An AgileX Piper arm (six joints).
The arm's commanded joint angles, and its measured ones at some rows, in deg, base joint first. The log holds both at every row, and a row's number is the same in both.
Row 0, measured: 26.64, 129.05, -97.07, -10.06, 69.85, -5.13
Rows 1 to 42, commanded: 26.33, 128.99, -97.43, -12.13, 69.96, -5.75; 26.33, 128.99, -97.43, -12.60, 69.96, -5.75; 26.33, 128.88, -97.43, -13.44, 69.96, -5.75; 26.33, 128.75, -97.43, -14.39, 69.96, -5.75; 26.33, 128.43, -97.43, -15.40, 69.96, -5.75; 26.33, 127.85, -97.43, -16.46, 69.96, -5.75; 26.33, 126.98, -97.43, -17.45, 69.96, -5.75; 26.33, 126.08, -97.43, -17.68, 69.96, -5.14; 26.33, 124.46, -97.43, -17.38, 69.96, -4.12; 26.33, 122.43, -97.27, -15.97, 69.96, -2.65; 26.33, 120.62, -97.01, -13.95, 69.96, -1.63; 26.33, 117.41, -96.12, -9.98, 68.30, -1.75; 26.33, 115.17, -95.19, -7.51, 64.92, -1.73; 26.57, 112.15, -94.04, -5.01, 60.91, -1.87; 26.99, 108.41, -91.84, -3.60, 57.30, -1.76; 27.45, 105.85, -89.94, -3.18, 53.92, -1.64; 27.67, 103.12, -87.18, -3.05, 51.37, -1.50; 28.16, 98.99, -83.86, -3.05, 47.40, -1.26; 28.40, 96.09, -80.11, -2.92, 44.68, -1.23; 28.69, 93.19, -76.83, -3.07, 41.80, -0.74; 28.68, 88.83, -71.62, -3.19, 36.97, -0.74; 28.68, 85.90, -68.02, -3.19, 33.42, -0.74; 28.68, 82.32, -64.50, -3.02, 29.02, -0.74; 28.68, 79.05, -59.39, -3.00, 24.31, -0.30; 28.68, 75.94, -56.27, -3.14, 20.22, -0.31; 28.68, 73.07, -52.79, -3.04, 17.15, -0.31; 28.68, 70.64, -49.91, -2.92, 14.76, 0.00; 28.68, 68.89, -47.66, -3.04, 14.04, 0.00; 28.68, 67.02, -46.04, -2.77, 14.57, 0.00; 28.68, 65.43, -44.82, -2.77, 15.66, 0.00; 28.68, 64.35, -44.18, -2.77, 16.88, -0.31; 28.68, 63.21, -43.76, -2.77, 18.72, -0.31; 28.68, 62.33, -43.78, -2.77, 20.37, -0.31; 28.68, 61.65, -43.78, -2.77, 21.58, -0.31; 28.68, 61.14, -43.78, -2.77, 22.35, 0.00; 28.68, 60.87, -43.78, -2.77, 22.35, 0.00; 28.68, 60.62, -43.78, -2.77, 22.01, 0.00; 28.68, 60.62, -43.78, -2.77, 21.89, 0.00; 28.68, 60.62, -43.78, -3.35, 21.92, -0.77; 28.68, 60.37, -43.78, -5.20, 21.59, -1.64; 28.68, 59.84, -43.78, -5.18, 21.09, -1.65; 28.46, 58.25, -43.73, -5.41, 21.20, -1.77
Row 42, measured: 28.72, 60.96, -44.04, -3.83, 21.83, -0.86
